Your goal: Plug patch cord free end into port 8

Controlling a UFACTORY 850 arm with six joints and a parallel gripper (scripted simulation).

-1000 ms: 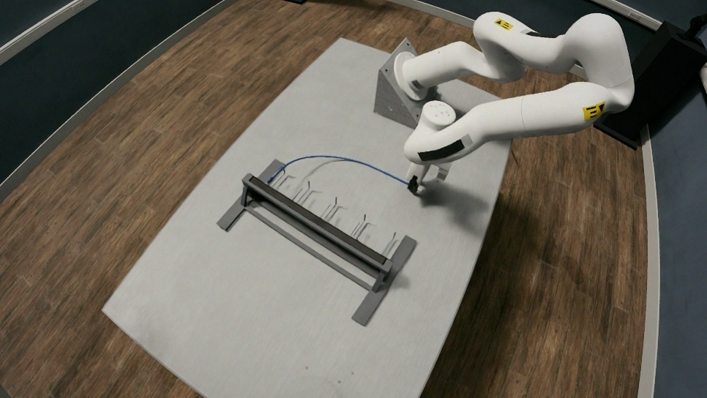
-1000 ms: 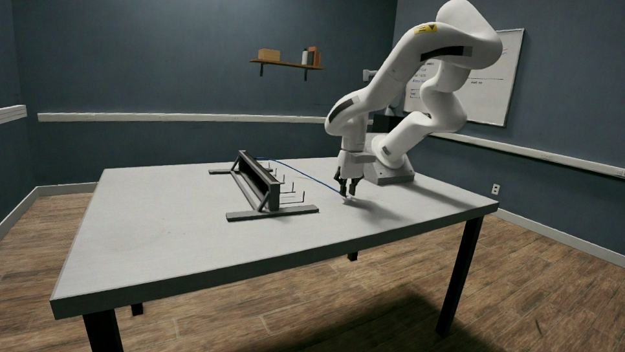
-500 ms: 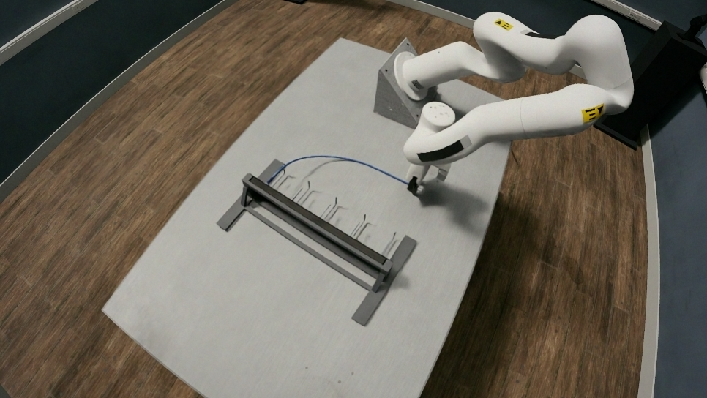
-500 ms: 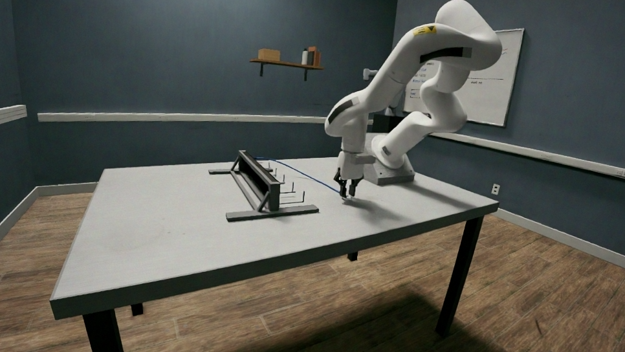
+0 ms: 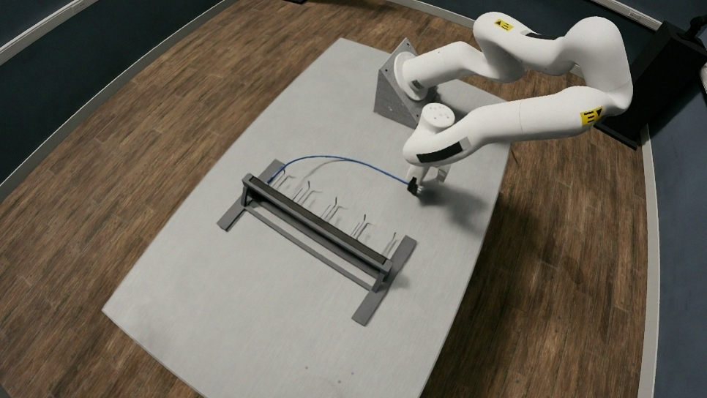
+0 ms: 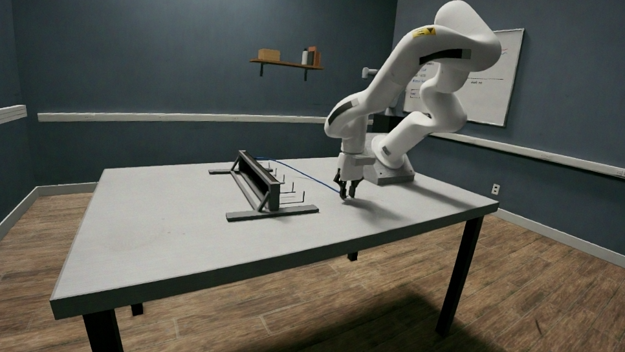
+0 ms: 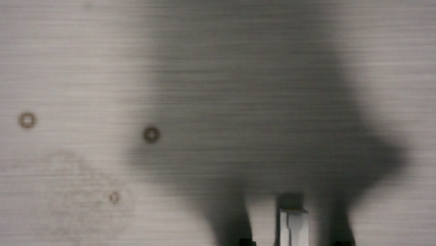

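The white plug is 20 mm to the left of my hand and 20 mm below it.
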